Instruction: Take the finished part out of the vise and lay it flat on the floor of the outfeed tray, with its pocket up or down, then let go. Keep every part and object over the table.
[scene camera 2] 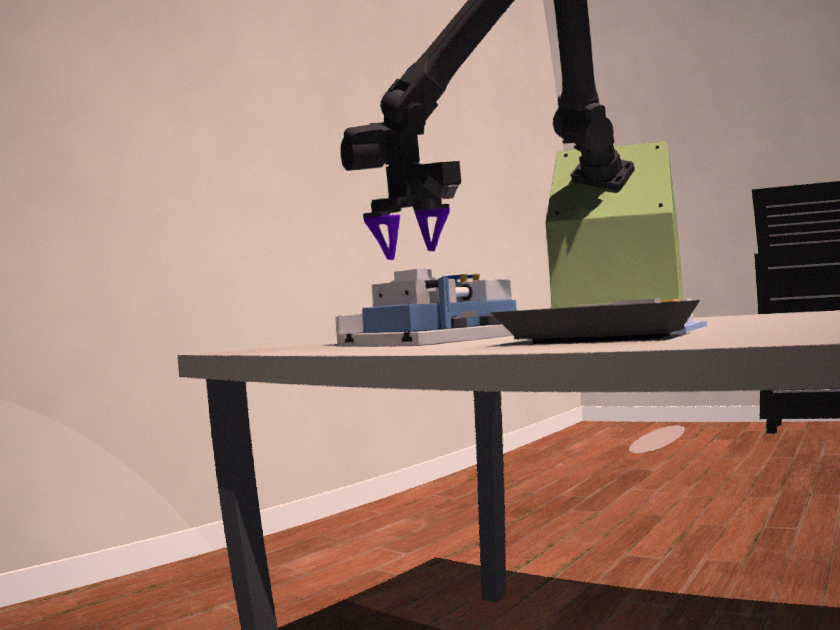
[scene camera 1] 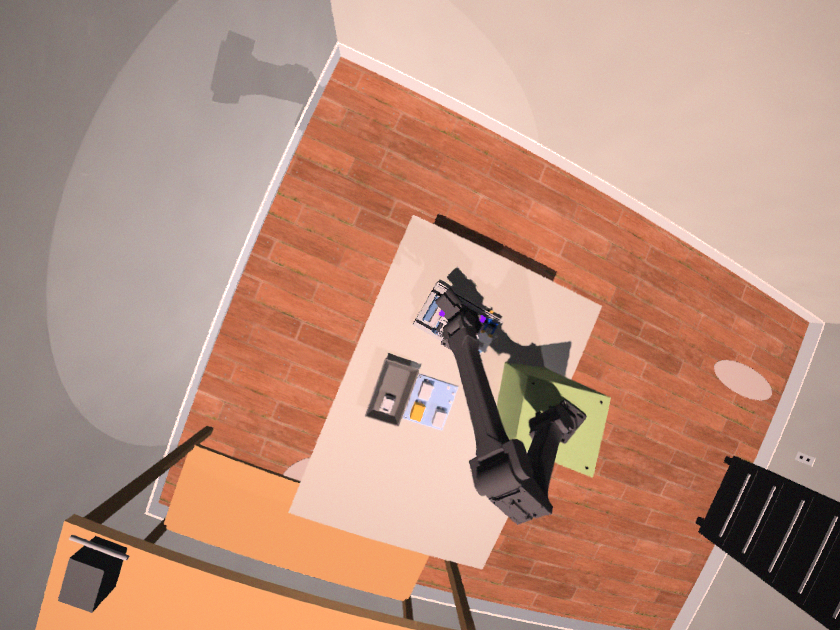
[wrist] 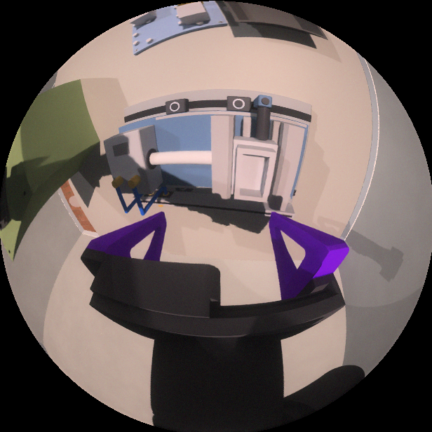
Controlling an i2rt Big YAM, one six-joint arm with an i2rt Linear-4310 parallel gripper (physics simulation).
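Frame: origin at the arm's base, x ahead, y left, z up, level; centimetres.
Where they show: gripper, between the fingertips: [scene camera 2: 411,255]; arm's base, origin of its link: [scene camera 2: 603,174] [scene camera 1: 564,420].
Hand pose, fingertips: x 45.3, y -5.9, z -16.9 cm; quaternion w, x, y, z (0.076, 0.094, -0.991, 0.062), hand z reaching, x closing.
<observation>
Each offset is from my fingertips to the top centre of the thing.
The vise {dx -4.0, dy +1.9, dz -4.3 cm} [scene camera 2: 400,317] [wrist: 187,135] stands on the table, with a blue bed and pale jaws. The finished part {dx +2.2, dy +3.3, dz -2.7 cm} [scene camera 2: 412,274] [wrist: 255,192], a pale block, sits between the jaws with its rectangular pocket facing up. Its top stands above the jaws. My gripper [scene camera 1: 462,316] [scene camera 2: 411,253] [wrist: 217,217] is open and empty, pointing down, with its purple fingertips a little above the part's height in the scene camera 2 view. The arm hides the part in the scene camera 1 view. The dark outfeed tray [scene camera 1: 398,376] [scene camera 2: 597,322] stands apart from the vise, with one pale part {dx -3.2, dy +43.9, dz -9.5 cm} [scene camera 1: 387,403] inside.
A blue plate {dx -17.0, dy +33.3, dz -13.4 cm} [scene camera 1: 444,395] [wrist: 165,35] with a yellow block and pale blocks lies beside the tray. A dark rod with a blue end [wrist: 264,101] reaches to the part's edge. Blue hoses [wrist: 131,200] stand at the vise's side. A green box [scene camera 1: 586,420] [scene camera 2: 614,261] [wrist: 60,120] stands nearby.
</observation>
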